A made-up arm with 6 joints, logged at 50 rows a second.
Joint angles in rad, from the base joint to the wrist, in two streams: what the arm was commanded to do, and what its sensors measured. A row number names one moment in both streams.
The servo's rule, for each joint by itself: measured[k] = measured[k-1] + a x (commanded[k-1-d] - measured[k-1]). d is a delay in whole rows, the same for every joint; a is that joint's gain. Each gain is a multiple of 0.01, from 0.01 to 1. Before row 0 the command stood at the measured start. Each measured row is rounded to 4 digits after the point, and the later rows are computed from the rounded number. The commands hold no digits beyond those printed.
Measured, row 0:
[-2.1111, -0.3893, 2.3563, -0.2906, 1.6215, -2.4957]
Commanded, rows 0 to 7:
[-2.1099, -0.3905, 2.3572, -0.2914, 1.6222, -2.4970]
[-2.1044, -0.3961, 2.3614, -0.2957, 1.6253, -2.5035]
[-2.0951, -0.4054, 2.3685, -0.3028, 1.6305, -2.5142]
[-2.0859, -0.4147, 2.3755, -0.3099, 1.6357, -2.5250]
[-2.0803, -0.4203, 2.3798, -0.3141, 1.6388, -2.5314]
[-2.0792, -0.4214, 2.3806, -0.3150, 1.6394, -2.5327]
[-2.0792, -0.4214, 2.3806, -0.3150, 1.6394, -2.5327]
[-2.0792, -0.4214, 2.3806, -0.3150, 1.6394, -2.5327]
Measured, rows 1 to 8:
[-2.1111, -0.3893, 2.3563, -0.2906, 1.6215, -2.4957]
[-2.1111, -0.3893, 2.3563, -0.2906, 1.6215, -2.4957]
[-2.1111, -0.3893, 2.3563, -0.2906, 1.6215, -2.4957]
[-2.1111, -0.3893, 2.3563, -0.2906, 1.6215, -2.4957]
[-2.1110, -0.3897, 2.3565, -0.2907, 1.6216, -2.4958]
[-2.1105, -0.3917, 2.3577, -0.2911, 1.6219, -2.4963]
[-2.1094, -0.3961, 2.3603, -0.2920, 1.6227, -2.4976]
[-2.1078, -0.4021, 2.3639, -0.2934, 1.6239, -2.4995]
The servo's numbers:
d 4
a 0.07 0.32 0.24 0.08 0.09 0.07

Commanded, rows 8 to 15:
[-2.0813, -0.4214, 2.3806, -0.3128, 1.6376, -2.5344]
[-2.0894, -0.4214, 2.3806, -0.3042, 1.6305, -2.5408]
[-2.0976, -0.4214, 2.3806, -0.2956, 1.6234, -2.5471]
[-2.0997, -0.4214, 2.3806, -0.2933, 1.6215, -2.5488]
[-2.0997, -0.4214, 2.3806, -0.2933, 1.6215, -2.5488]
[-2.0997, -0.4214, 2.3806, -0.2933, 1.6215, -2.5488]
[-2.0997, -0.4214, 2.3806, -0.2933, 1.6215, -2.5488]
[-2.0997, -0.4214, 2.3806, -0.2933, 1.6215, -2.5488]
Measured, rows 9 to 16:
[-2.1059, -0.4079, 2.3677, -0.2951, 1.6252, -2.5017]
[-2.1040, -0.4122, 2.3708, -0.2967, 1.6265, -2.5039]
[-2.1023, -0.4151, 2.3732, -0.2982, 1.6277, -2.5059]
[-2.1007, -0.4171, 2.3750, -0.2995, 1.6288, -2.5078]
[-2.0993, -0.4185, 2.3763, -0.3006, 1.6296, -2.5097]
[-2.0986, -0.4194, 2.3773, -0.3009, 1.6297, -2.5119]
[-2.0985, -0.4200, 2.3781, -0.3005, 1.6291, -2.5144]
[-2.0986, -0.4204, 2.3787, -0.2999, 1.6284, -2.5168]

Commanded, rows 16 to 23:
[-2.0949, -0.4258, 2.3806, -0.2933, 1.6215, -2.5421]
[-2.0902, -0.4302, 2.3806, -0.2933, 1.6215, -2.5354]
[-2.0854, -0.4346, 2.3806, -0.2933, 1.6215, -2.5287]
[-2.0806, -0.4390, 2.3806, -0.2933, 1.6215, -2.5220]
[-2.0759, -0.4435, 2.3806, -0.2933, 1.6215, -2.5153]
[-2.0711, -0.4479, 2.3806, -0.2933, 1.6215, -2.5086]
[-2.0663, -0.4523, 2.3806, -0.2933, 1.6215, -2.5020]
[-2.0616, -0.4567, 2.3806, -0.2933, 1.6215, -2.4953]
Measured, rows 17 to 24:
[-2.0987, -0.4207, 2.3792, -0.2994, 1.6278, -2.5190]
[-2.0988, -0.4209, 2.3795, -0.2989, 1.6272, -2.5211]
[-2.0989, -0.4211, 2.3798, -0.2985, 1.6267, -2.5230]
[-2.0990, -0.4212, 2.3800, -0.2981, 1.6262, -2.5248]
[-2.0987, -0.4227, 2.3801, -0.2977, 1.6258, -2.5260]
[-2.0981, -0.4251, 2.3802, -0.2973, 1.6254, -2.5267]
[-2.0972, -0.4281, 2.3803, -0.2970, 1.6250, -2.5268]
[-2.0960, -0.4316, 2.3804, -0.2967, 1.6247, -2.5265]

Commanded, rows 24 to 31:
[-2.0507, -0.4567, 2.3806, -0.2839, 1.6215, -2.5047]
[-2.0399, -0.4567, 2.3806, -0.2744, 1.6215, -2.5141]
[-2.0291, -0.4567, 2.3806, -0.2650, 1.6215, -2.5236]
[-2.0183, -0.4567, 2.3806, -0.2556, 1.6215, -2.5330]
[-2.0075, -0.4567, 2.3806, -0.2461, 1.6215, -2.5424]
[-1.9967, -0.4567, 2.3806, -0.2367, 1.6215, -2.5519]
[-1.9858, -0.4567, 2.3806, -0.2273, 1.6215, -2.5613]
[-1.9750, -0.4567, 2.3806, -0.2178, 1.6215, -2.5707]
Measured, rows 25 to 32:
[-2.0946, -0.4354, 2.3804, -0.2964, 1.6244, -2.5257]
[-2.0930, -0.4394, 2.3804, -0.2962, 1.6241, -2.5245]
[-2.0911, -0.4435, 2.3804, -0.2960, 1.6239, -2.5229]
[-2.0890, -0.4477, 2.3804, -0.2958, 1.6237, -2.5210]
[-2.0863, -0.4506, 2.3804, -0.2948, 1.6235, -2.5199]
[-2.0831, -0.4526, 2.3804, -0.2932, 1.6233, -2.5195]
[-2.0793, -0.4539, 2.3804, -0.2909, 1.6231, -2.5198]
[-2.0750, -0.4548, 2.3804, -0.2881, 1.6230, -2.5207]

